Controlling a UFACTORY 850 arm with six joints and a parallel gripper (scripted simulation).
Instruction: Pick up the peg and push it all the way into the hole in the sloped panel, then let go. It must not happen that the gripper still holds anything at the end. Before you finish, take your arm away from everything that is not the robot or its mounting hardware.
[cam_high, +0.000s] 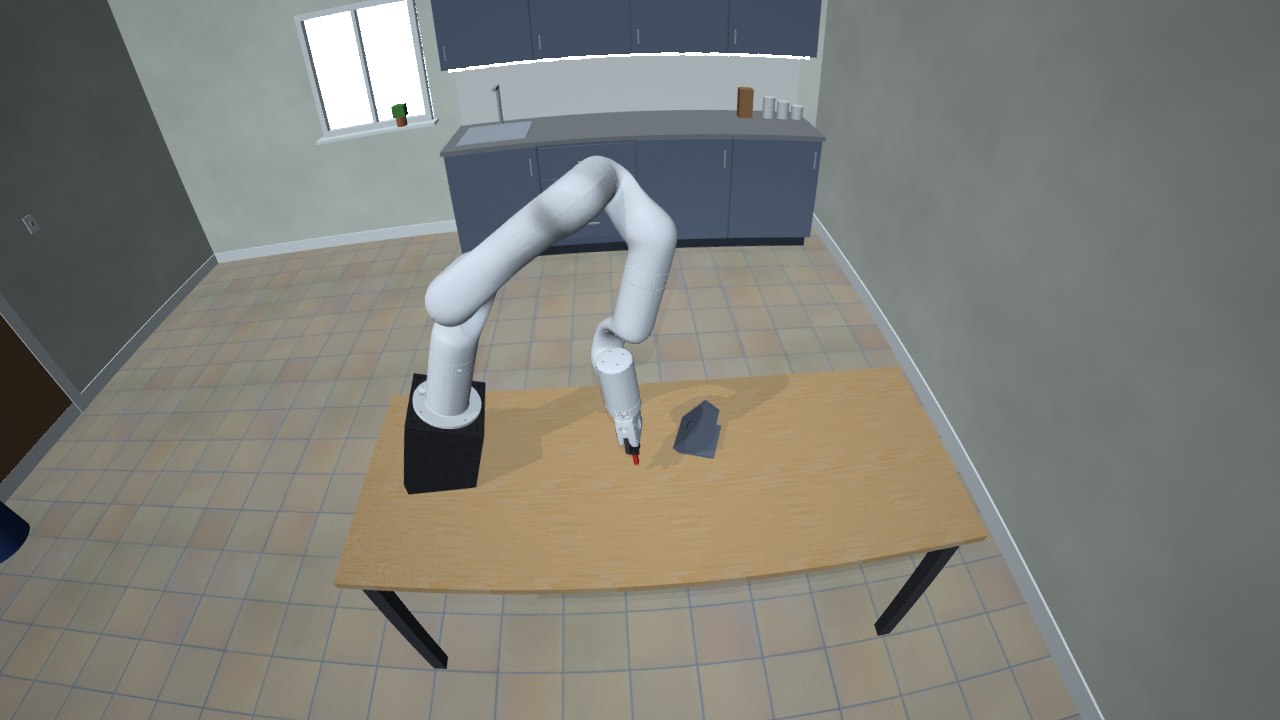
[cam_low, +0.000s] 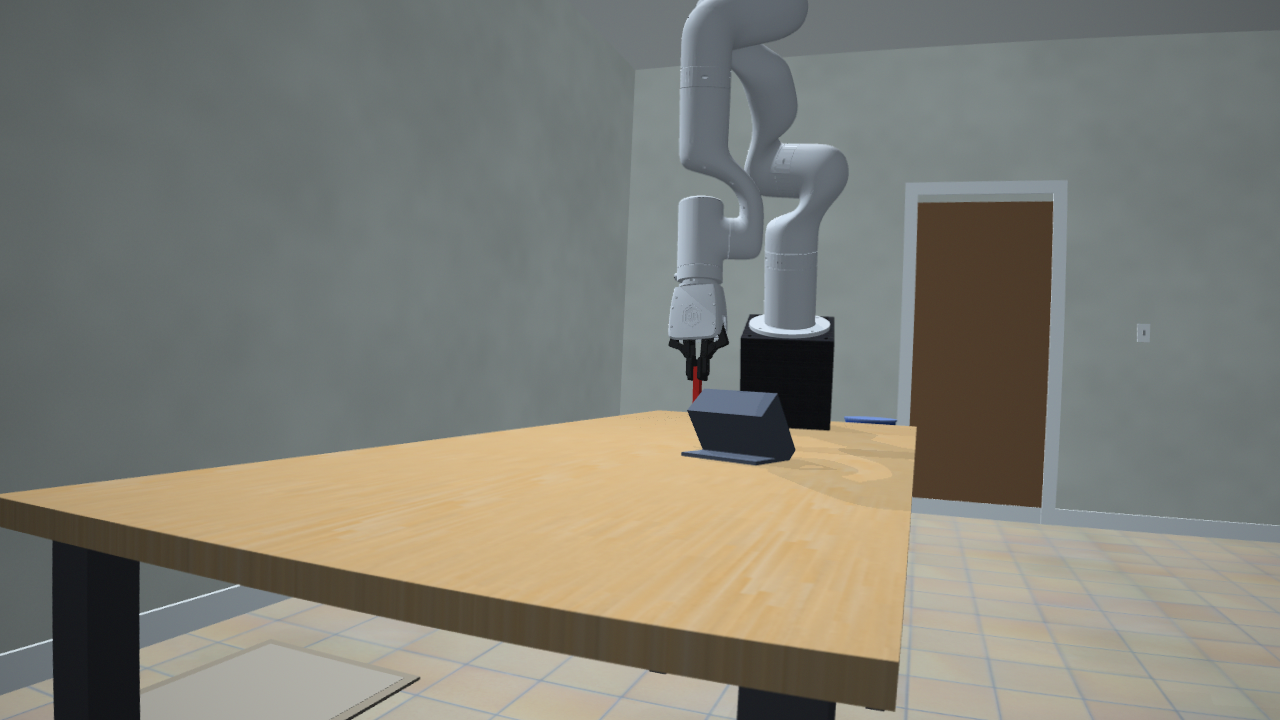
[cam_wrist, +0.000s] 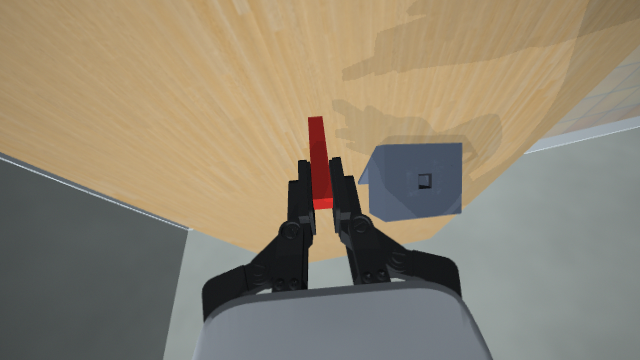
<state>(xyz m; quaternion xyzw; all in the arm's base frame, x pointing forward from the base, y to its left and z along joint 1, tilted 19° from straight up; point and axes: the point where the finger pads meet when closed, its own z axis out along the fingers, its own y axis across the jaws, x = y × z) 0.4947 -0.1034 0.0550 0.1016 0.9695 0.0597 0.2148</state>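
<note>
Now: the flat panel foot 21 cm ahead of my hand, 11 cm to the left of it and 13 cm below it. Also, from my hand: red peg 4 cm below.
</note>
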